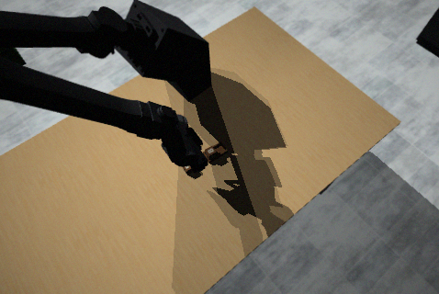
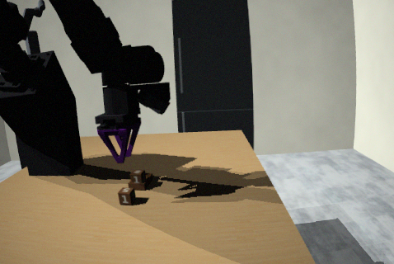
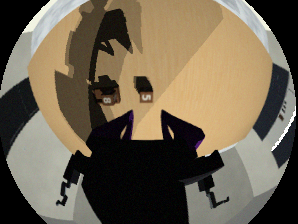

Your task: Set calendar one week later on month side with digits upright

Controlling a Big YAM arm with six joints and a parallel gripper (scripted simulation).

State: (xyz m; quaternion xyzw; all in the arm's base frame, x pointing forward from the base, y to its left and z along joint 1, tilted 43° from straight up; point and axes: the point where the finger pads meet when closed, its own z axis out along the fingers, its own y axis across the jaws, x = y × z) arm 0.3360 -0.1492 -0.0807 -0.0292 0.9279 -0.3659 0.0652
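Right now the brown tray is 10 mm behind my hand, 110 mm to the left of it and 100 mm below it.
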